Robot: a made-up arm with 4 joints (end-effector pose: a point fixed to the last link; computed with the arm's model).
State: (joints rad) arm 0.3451 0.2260 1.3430 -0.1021
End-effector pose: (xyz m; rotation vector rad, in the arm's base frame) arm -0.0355 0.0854 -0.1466 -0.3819 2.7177 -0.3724
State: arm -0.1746 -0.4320 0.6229 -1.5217
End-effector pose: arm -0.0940 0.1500 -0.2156 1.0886 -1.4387 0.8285
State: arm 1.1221 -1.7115 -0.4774 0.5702
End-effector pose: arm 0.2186 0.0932 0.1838 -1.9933 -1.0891 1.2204
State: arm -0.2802 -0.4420 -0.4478 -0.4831
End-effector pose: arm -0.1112 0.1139 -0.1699 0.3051 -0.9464 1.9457
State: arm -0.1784 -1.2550 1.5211 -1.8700
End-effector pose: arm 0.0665 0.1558 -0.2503 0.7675 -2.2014 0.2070
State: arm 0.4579 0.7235 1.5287 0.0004
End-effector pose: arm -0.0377 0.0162 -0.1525 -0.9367 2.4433 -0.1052
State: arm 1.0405 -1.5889 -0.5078 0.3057
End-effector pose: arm 0.2182 0.0983 0.1439 -1.7174 -1.2176 1.2661
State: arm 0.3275 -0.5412 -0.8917 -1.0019
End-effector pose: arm 0.0335 0.1017 -0.1250 -0.1308 -0.6081 1.6382
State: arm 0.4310 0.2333 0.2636 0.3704
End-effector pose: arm -0.0304 0.0613 -0.1280 0.4100 1.9626 -1.3023
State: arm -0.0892 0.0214 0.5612 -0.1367
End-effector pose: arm -0.1167 0.0962 -0.1582 0.2559 -2.5987 1.4787
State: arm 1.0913 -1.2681 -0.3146 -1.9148
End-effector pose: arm 0.2141 0.1218 0.0642 0.2835 -1.6464 0.3174
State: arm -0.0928 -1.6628 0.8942 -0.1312
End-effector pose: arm 0.0887 0.0775 -0.2187 -1.5240 -1.5560 0.9029
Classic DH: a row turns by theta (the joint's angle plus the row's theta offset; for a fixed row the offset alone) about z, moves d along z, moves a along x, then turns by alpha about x. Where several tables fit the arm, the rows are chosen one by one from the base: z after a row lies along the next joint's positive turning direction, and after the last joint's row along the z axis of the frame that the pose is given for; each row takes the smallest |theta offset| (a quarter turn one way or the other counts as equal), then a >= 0, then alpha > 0; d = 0 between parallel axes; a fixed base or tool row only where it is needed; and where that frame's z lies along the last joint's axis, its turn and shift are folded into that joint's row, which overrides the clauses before.
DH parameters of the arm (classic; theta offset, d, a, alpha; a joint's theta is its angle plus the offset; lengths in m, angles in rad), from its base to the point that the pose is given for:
base (fixed): 0 0.0827 -0.1089 1.5708
joint 1: -0.1723 0.0341 0.1516 -1.4579
joint 2: -1.5512 -0.2183 -0.1164 -1.3996
joint 3: 1.3517 -0.134 0.0277 1.3436
joint 4: 0.4356 0.1691 -0.0075 0.2497
tool (fixed): -1.9944 -0.1522 0 0

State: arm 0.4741 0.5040 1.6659 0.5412
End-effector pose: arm -0.0323 0.0315 -0.1536 -0.0587 2.6304 0.4210
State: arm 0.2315 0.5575 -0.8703 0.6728
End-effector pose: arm -0.1095 0.0213 -0.1308 0.2190 0.8509 -1.6713
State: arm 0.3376 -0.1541 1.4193 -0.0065
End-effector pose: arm 0.0018 0.1211 -0.1360 0.2450 2.8172 -0.2179
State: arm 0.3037 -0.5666 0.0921 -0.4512
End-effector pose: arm 0.0503 0.1257 -0.1346 -0.3571 -1.9112 1.7166
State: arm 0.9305 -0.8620 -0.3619 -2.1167
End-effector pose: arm 0.1625 0.1261 -0.0276 0.4258 -1.3049 0.5885
